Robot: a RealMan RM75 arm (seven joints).
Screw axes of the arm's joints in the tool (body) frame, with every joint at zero. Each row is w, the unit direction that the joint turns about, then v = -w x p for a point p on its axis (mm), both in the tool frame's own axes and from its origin. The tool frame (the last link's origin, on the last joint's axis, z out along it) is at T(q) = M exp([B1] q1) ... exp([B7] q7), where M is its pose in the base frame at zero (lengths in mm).
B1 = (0, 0, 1, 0, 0, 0)
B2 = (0, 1, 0, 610, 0, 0)
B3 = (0, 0, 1, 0, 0, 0)
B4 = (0, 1, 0, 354, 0, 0)
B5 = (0, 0, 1, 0, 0, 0)
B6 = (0, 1, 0, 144, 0, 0)
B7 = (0, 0, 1, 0, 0, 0)
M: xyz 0 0 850.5 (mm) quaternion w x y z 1 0 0 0
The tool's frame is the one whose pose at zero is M.
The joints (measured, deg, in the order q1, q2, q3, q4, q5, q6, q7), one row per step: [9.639, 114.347, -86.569, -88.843, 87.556, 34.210, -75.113]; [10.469, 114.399, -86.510, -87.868, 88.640, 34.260, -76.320]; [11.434, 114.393, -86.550, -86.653, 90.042, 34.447, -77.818]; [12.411, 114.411, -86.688, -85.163, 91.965, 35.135, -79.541]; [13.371, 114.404, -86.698, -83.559, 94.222, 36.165, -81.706]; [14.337, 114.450, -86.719, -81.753, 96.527, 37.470, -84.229]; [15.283, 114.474, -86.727, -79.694, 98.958, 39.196, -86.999]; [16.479, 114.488, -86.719, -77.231, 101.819, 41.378, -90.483]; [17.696, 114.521, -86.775, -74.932, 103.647, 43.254, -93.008]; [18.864, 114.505, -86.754, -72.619, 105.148, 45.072, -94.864]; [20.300, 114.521, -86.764, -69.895, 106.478, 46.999, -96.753]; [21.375, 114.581, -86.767, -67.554, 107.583, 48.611, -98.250]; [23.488, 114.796, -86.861, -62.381, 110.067, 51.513, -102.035]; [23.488, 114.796, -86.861, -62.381, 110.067, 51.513, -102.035]
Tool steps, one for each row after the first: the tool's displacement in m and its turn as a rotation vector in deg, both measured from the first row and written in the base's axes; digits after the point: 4 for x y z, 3 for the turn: [-0.0017, 0.0028, -0.0017, -0.156, 0.133, 0.568]; [-0.0036, 0.0057, -0.0044, -0.543, 0.253, 1.299]; [-0.0056, 0.0078, -0.0088, -1.538, 0.664, 2.174]; [-0.0073, 0.0095, -0.0130, -2.587, 1.042, 3.280]; [-0.0087, 0.0107, -0.0181, -3.771, 1.257, 4.569]; [-0.0092, 0.0113, -0.0239, -5.207, 1.430, 6.008]; [-0.0106, 0.0118, -0.0303, -6.755, 1.555, 8.038]; [-0.0118, 0.0126, -0.0368, -8.255, 1.483, 9.653]; [-0.0119, 0.0133, -0.0426, -9.805, 1.631, 10.830]; [-0.0119, 0.0144, -0.0496, -11.555, 1.668, 12.042]; [-0.0112, 0.0148, -0.0555, -13.016, 1.865, 12.861]; [-0.0079, 0.0154, -0.0678, -15.431, 2.168, 14.364]; [-0.0079, 0.0154, -0.0678, -15.431, 2.168, 14.364]
